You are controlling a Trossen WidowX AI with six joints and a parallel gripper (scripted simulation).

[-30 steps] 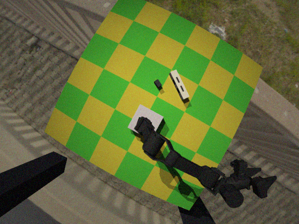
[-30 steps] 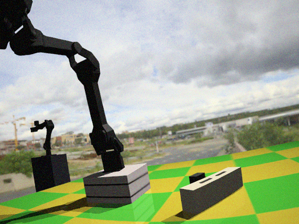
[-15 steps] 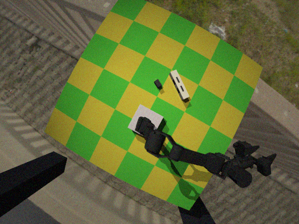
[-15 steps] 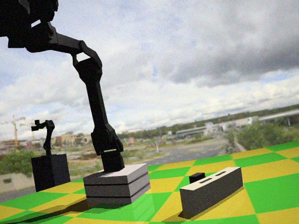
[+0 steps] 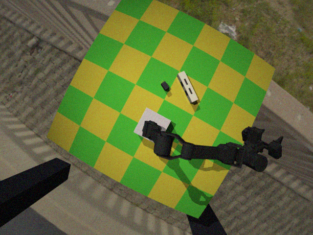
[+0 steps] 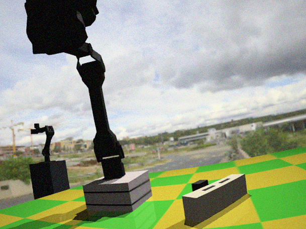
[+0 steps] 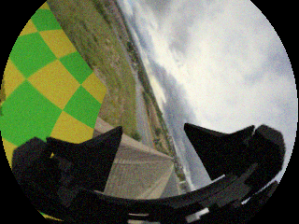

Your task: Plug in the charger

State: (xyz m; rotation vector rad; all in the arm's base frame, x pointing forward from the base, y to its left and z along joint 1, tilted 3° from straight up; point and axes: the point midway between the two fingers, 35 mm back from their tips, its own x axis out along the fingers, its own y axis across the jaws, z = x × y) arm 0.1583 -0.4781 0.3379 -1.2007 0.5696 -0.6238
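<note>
My gripper tip is now 110 mm short of the charger, 520 mm to the right of it and 380 mm above it.
</note>
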